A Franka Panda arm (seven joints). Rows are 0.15 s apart.
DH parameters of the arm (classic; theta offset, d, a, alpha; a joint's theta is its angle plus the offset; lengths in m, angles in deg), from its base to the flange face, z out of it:
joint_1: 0 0.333 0 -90
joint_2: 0 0 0 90
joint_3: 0 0.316 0.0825 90
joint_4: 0 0 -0.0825 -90
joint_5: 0 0.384 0 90
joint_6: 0 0 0.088 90
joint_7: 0 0.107 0 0
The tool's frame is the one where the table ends.
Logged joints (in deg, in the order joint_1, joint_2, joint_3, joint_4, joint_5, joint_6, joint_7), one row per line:
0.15 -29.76 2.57 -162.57 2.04 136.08 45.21
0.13 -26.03 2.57 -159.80 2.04 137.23 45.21
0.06 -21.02 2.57 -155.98 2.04 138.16 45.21
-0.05 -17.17 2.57 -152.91 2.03 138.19 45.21
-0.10 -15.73 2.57 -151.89 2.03 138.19 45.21
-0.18 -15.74 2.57 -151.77 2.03 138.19 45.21
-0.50 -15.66 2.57 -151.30 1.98 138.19 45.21
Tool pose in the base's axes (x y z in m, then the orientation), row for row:
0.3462 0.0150 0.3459 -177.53 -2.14 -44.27
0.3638 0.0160 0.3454 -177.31 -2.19 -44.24
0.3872 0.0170 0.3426 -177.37 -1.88 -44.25
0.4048 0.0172 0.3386 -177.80 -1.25 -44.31
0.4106 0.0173 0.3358 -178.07 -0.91 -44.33
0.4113 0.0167 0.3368 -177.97 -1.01 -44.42
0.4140 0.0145 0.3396 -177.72 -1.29 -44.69
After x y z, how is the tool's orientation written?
As angles about the fixed x, y, z axes (roll, pitch, yaw), in degrees.
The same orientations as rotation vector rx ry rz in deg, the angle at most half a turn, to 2 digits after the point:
-165.34 67.18 -4.54
-165.18 67.05 -4.73
-165.12 67.06 -4.25
-165.25 67.25 -3.09
-165.35 67.34 -2.45
-165.25 67.44 -2.65
-164.98 67.77 -3.21

